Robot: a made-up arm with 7 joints.
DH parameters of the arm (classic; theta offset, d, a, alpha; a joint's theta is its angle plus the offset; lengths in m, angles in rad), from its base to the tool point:
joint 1: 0 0.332 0 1.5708
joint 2: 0 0.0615 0 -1.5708
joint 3: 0 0.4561 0.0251 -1.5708
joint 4: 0 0.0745 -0.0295 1.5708
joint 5: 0 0.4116 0 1.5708
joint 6: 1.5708 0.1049 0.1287 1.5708
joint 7: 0 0.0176 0 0
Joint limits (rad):
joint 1: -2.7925..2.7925
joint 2: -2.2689..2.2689
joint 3: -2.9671..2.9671
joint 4: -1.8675..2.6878
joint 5: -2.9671..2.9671
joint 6: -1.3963..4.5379
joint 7: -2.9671..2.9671
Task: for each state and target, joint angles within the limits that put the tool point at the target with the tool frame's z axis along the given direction. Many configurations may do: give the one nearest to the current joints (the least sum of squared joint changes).
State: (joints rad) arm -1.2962 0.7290 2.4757 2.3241 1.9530 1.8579 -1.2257
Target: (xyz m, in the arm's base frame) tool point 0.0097 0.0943 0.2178 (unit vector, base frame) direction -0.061 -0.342 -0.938
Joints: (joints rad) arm -1.5641 0.9374 2.8388 2.6361 1.7627 1.3390 -1.2257
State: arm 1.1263 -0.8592 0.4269 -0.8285 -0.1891 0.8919 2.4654
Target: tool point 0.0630 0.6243 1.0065 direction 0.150 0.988 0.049
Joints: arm 1.6364 -1.1237 0.1108 -0.5205 -0.3262 0.6518 2.4654
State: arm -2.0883 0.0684 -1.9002 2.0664 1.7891 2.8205 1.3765
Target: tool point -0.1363 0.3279 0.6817 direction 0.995 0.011 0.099
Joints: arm -2.4405 -0.0332 -2.1815 1.6988 1.5075 3.2277 1.3765
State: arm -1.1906 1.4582 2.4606 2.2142 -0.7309 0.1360 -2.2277
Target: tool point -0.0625 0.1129 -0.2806 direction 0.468 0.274 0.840
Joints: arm -0.4185 1.9751 2.9671 1.8786 -0.6219 -0.3544 -2.2277
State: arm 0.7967 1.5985 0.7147 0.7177 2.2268 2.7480 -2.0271
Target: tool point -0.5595 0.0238 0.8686 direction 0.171 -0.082 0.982
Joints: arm 0.0923 0.8282 0.7160 -0.0694 2.3403 2.6138 -2.0271
